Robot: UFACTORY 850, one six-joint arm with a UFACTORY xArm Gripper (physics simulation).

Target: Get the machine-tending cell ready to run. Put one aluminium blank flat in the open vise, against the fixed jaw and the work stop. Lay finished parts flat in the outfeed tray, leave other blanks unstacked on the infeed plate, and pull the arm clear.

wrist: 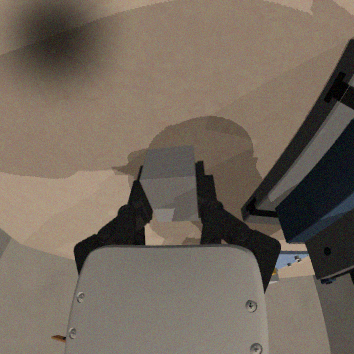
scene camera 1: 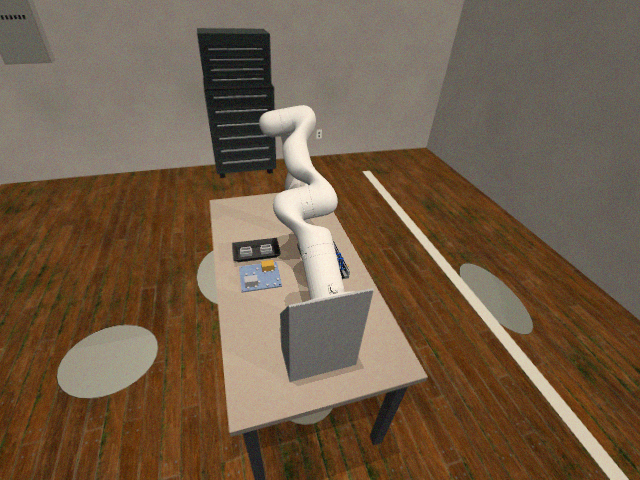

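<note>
My gripper (wrist: 173, 173) is shut on a grey metal block (wrist: 172, 192), with a finger against each side. The block is low over or on the table; contact below is unclear. Arm and panel hide the gripper in the scene view. The vise (scene camera 1: 340, 262) (wrist: 320, 187) shows partly at the right in the wrist view and behind the arm in the scene view; its jaw gap is unclear. The dark outfeed tray (scene camera 1: 256, 257) holds two light grey parts (scene camera 1: 246, 251) (scene camera 1: 265, 248) side by side. The blue infeed plate (scene camera 1: 264, 279) bears a grey block (scene camera 1: 251, 280) and an orange block (scene camera 1: 267, 265).
A tall grey panel (scene camera 1: 326, 335) stands on the table (scene camera 1: 258, 387) in front of the arm. The vise stands close to the right of my fingers in the wrist view. A dark drawer cabinet (scene camera 1: 239, 91) stands by the back wall.
</note>
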